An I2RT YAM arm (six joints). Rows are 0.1 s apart.
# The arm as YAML. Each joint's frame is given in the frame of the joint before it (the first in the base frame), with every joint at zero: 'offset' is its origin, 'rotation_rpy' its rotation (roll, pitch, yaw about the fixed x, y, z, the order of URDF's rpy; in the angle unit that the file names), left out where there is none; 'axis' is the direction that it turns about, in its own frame. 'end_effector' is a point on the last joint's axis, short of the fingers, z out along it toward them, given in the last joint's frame.
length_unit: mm
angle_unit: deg
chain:
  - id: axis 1
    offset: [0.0, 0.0, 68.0]
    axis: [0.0, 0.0, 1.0]
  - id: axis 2
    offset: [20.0, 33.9, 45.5]
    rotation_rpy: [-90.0, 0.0, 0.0]
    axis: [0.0, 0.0, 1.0]
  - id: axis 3
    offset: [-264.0, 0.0, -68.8]
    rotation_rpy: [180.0, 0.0, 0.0]
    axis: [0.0, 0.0, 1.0]
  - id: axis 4
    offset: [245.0, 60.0, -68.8]
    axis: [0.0, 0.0, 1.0]
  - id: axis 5
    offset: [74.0, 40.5, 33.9]
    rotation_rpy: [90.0, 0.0, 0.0]
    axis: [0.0, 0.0, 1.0]
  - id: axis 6
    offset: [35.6, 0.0, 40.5]
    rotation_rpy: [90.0, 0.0, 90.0]
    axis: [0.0, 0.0, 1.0]
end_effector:
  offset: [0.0, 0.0, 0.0]
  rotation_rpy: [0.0, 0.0, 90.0]
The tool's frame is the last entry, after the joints.
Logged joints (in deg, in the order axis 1, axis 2, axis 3, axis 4, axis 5, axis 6), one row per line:
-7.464, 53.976, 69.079, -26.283, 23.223, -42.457
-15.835, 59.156, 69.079, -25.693, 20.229, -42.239
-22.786, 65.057, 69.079, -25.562, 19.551, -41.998
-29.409, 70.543, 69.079, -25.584, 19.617, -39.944
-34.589, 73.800, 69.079, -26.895, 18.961, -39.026
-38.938, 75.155, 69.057, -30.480, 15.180, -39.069
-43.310, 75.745, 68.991, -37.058, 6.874, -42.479
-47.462, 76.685, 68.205, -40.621, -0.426, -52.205
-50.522, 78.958, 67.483, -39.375, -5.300, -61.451
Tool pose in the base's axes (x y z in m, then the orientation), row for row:
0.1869, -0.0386, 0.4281, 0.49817, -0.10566, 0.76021, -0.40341
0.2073, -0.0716, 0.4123, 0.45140, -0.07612, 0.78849, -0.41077
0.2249, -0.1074, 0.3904, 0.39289, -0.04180, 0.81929, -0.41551
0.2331, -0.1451, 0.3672, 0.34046, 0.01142, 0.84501, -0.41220
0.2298, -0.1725, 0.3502, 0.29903, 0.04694, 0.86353, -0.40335
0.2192, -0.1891, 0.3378, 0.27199, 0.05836, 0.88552, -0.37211
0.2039, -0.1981, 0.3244, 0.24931, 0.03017, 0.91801, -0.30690
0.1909, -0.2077, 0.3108, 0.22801, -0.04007, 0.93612, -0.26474
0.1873, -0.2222, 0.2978, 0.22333, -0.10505, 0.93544, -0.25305
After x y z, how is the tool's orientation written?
As a quaternion, w x y z.
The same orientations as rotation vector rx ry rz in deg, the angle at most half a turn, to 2 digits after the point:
-14.65, 105.42, -55.94
-10.78, 111.63, -58.16
-6.08, 119.15, -60.43
1.70, 125.99, -61.46
7.14, 131.40, -61.38
9.00, 136.59, -57.40
4.71, 143.26, -47.89
-6.32, 147.72, -41.78
-16.62, 147.97, -40.03

